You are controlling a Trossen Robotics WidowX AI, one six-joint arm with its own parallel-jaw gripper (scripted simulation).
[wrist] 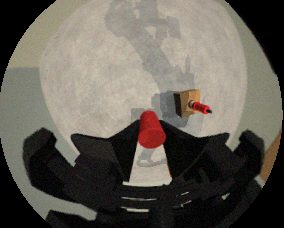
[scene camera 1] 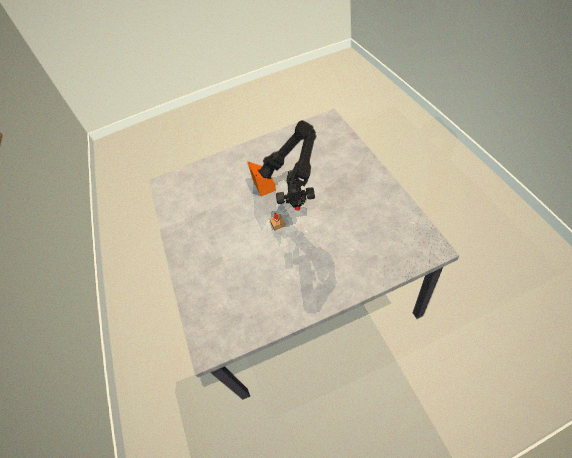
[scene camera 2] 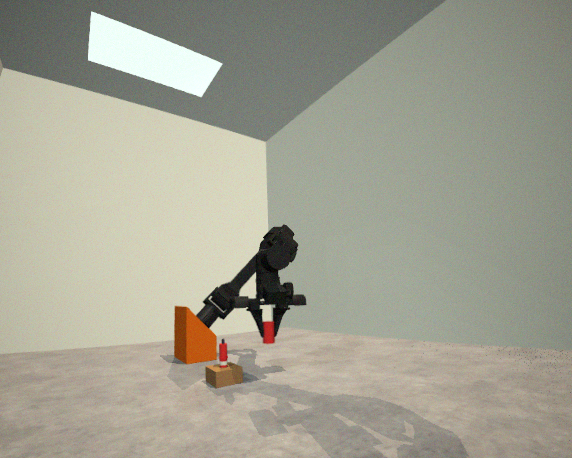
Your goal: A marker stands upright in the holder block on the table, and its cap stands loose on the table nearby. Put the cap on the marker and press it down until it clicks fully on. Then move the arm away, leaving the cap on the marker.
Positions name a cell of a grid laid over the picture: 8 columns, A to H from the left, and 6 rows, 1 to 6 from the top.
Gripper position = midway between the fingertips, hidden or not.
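It is my gripper (scene camera 2: D5) (wrist: E4) that I look at first, and what it carries is a red cap (wrist: E4).
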